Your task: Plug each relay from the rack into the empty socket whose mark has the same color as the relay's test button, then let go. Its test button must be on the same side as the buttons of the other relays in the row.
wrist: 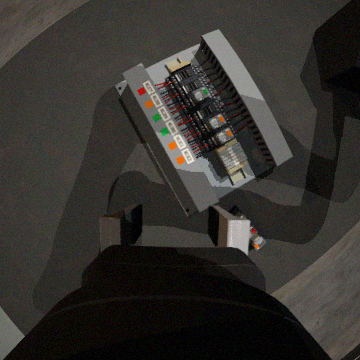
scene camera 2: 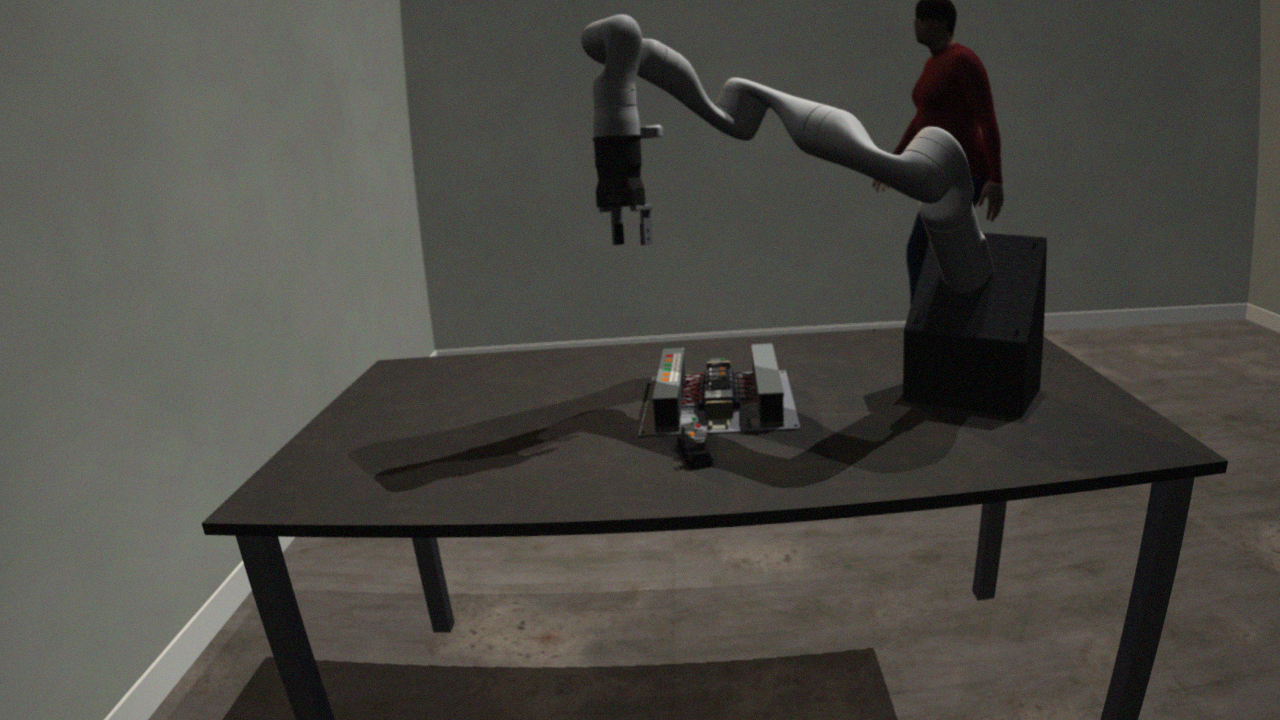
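Pixels of known places: gripper, fingertip midpoint: (wrist: 174, 218) (scene camera 2: 632, 244); arm's base at its link origin: (scene camera 2: 966, 271).
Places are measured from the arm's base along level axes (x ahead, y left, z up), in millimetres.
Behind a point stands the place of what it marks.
My gripper (scene camera 2: 631, 240) @(x 588, y 94, z 84 mm) (wrist: 174, 218) @(x 588, y 94, z 84 mm) is open and empty, high above the table. The small black relay rack (scene camera 2: 695, 457) @(x 487, y 306, z -207 mm) stands in front of the panel. In the wrist view my right finger partly hides it; a relay with a red button (wrist: 253, 231) @(x 485, y 254, z -177 mm) and one with an orange button (wrist: 258, 243) @(x 485, y 285, z -179 mm) show there. The socket row (scene camera 2: 718, 380) (wrist: 186, 80) holds a green-button relay (wrist: 201, 94) @(x 465, y -29, z -158 mm) and two orange-button relays (wrist: 216, 120) @(x 463, y 26, z -158 mm) (wrist: 224, 135) @(x 462, y 56, z -158 mm) near its lower end, buttons toward the right duct. Coloured marks run red (wrist: 142, 91) @(x 558, y -85, z -162 mm), orange (wrist: 149, 104) @(x 557, y -56, z -162 mm), two green, two orange.
The left duct (scene camera 2: 667, 389) @(x 544, y 115, z -163 mm) (wrist: 204, 196) @(x 544, y 139, z -163 mm), bearing the marks, and the taller-looking right duct (scene camera 2: 767, 385) @(x 375, y 112, z -163 mm) (wrist: 250, 95) @(x 376, y 9, z -163 mm) flank the sockets. Red wires run between. The robot's black base (scene camera 2: 971, 371) @(x 14, y 107, z -154 mm) (wrist: 335, 55) @(x 101, y -3, z -157 mm) stands at the right. A person (scene camera 2: 959, 98) stands behind the table.
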